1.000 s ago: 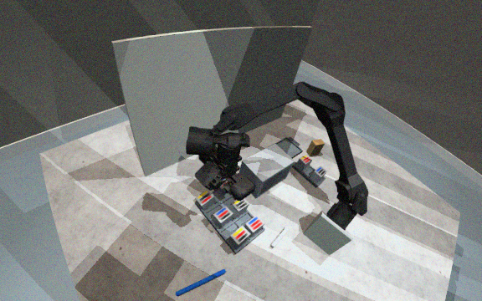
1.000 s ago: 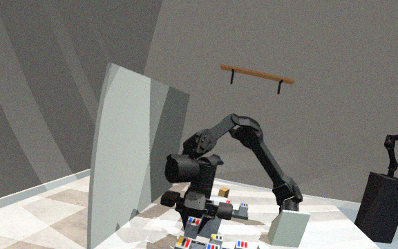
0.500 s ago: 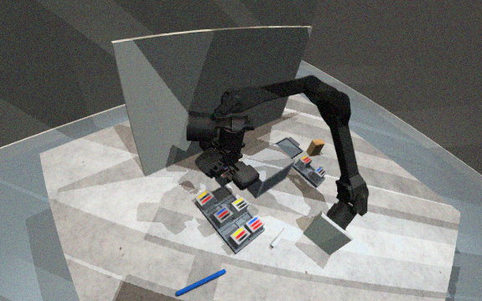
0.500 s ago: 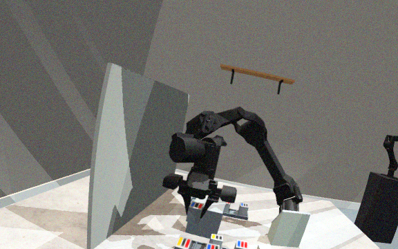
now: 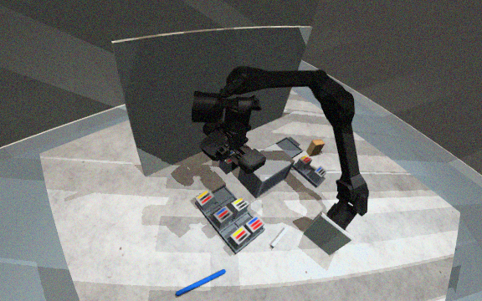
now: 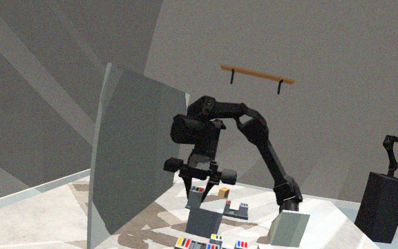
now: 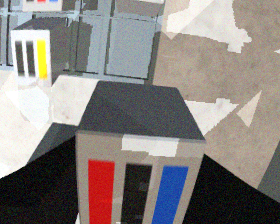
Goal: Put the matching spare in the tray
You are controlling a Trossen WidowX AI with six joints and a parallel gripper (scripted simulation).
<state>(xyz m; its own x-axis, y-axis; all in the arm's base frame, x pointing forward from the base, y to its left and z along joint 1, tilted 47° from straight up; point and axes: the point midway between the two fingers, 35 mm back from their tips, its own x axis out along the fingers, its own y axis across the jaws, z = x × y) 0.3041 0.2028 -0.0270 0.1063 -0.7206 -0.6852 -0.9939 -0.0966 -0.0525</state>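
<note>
Right now my gripper tip is 340 mm to the left of the dark tray, 140 mm above it and 20 mm short of it. Also, from my gripper tip: grey box (150 mm to the right, 100 mm below, 30 mm behind); grey spare (20 mm above); grey panel (200 mm ahead, 160 mm to the right, 80 mm above).
</note>
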